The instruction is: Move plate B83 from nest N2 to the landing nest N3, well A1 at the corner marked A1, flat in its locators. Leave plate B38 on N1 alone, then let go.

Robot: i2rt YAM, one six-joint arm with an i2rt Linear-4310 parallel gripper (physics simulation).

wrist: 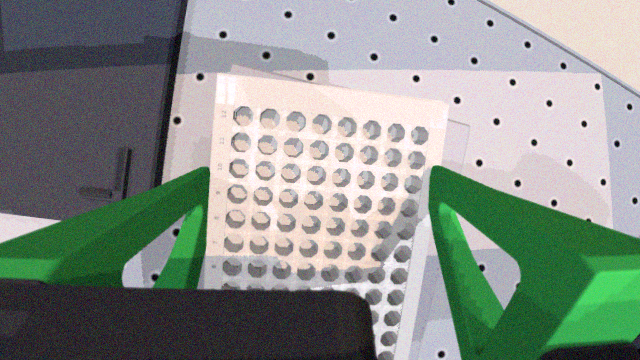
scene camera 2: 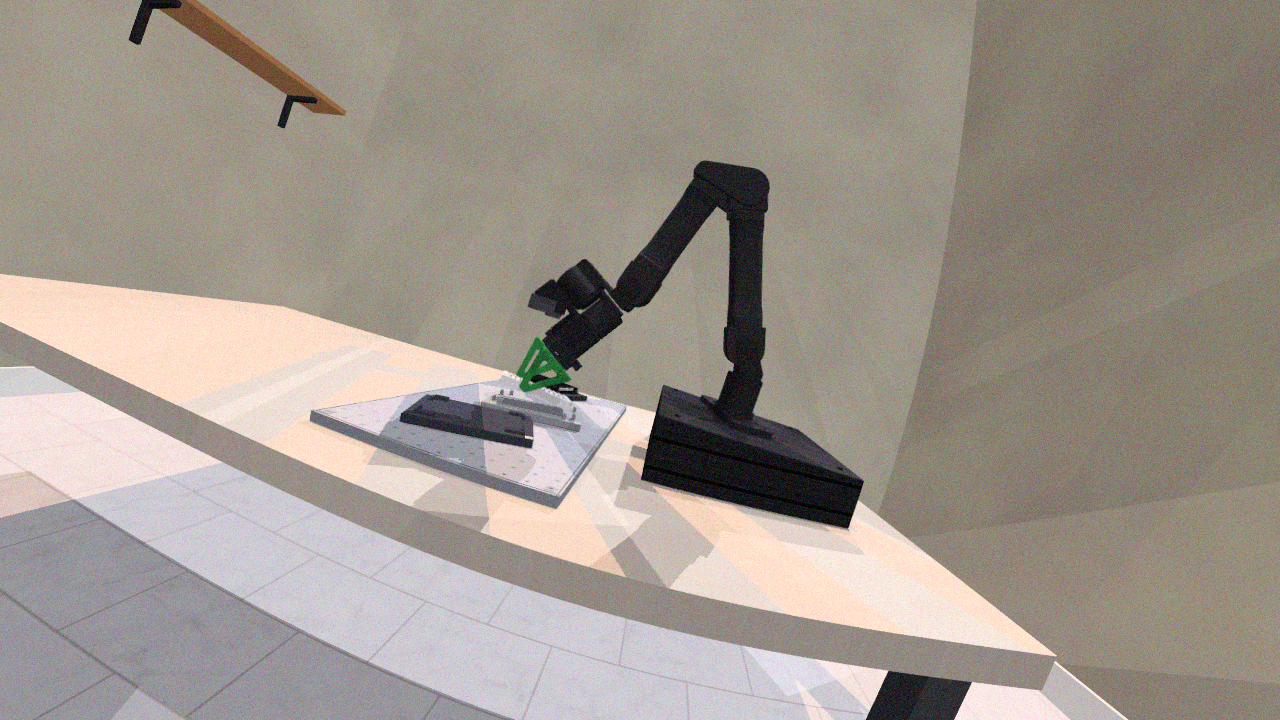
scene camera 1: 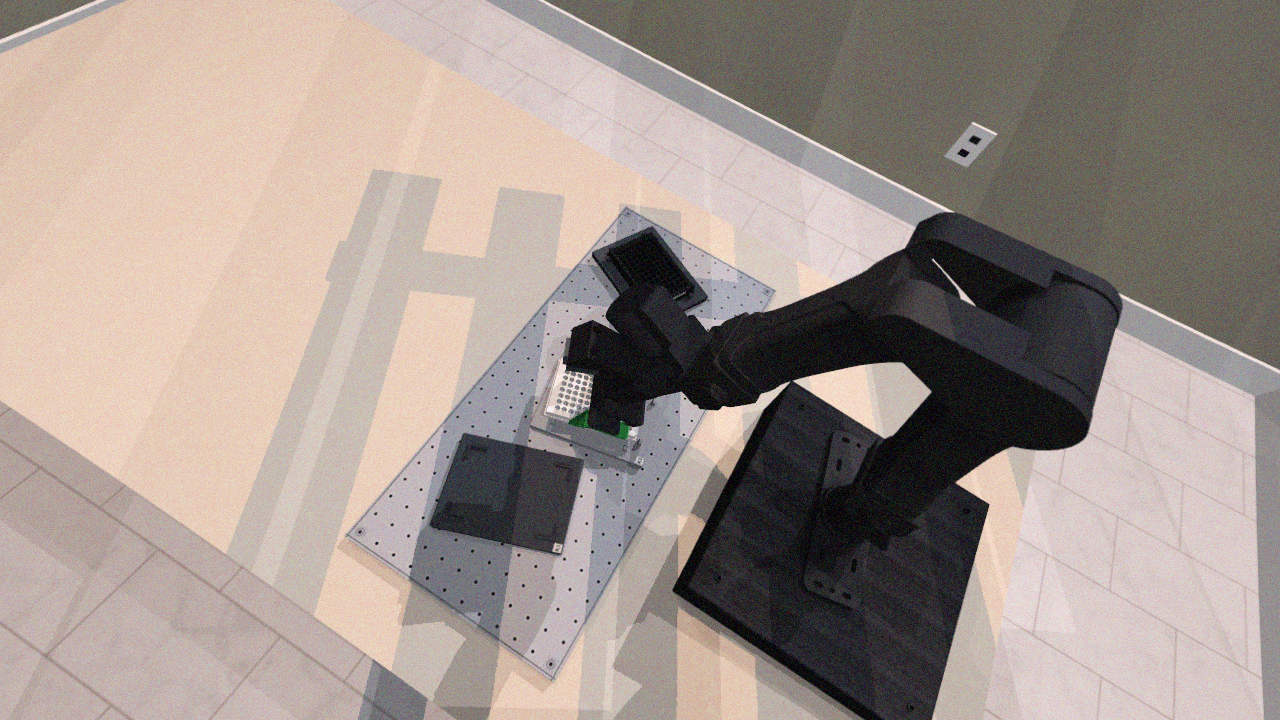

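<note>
My gripper [scene camera 1: 602, 419] [scene camera 2: 539, 367] [wrist: 320, 180] has green fingers and is shut on the long sides of the white well plate B83 [scene camera 1: 570, 392] [wrist: 322, 188]. It holds the plate a little above the perforated board [scene camera 1: 500, 582] [scene camera 2: 536, 475] [wrist: 514, 67], near the board's middle. The dark landing nest N3 [scene camera 1: 506, 492] [scene camera 2: 465, 419] [wrist: 80, 134] lies just beyond the plate's left side in the wrist view, with nothing on it. The black plate B38 [scene camera 1: 649, 266] sits on its nest at the board's far end, partly behind my wrist.
The arm's black base block [scene camera 1: 805, 555] [scene camera 2: 752, 456] stands beside the board. Grey locator rails [scene camera 1: 617, 456] [scene camera 2: 536, 407] lie on the board under my gripper. A wooden shelf [scene camera 2: 242, 49] hangs on the wall.
</note>
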